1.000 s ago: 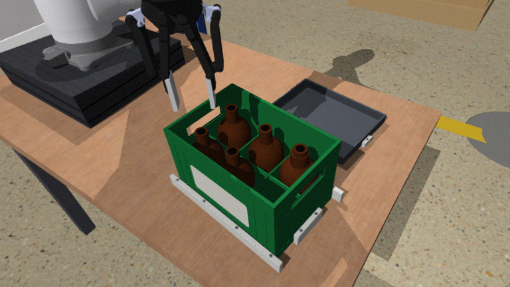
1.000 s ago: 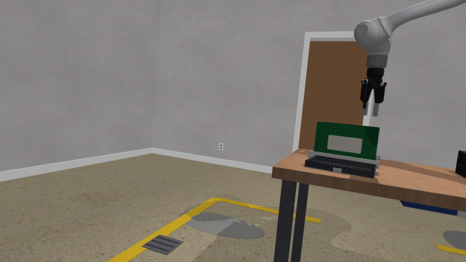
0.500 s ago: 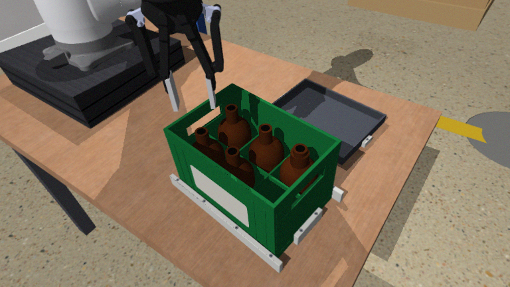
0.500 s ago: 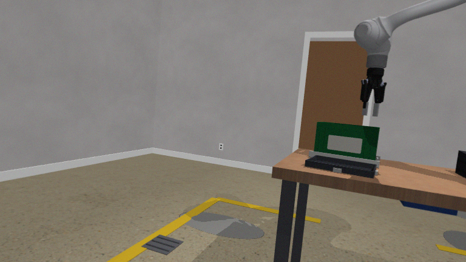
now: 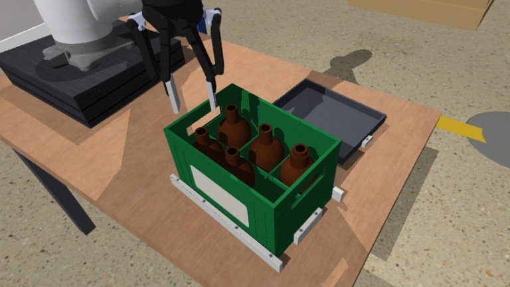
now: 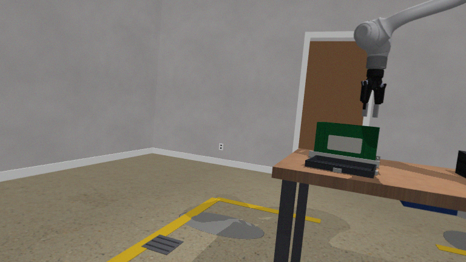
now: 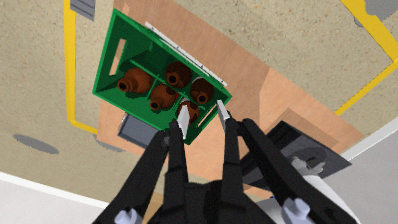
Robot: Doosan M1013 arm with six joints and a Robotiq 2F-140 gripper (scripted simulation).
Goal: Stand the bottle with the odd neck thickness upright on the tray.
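The crate lies 90 mm ahead of my hand, 30 mm to the left of it and 170 mm below it. From my hand the other things lie so: grey tray: 130 mm ahead, 310 mm to the left, 240 mm below.
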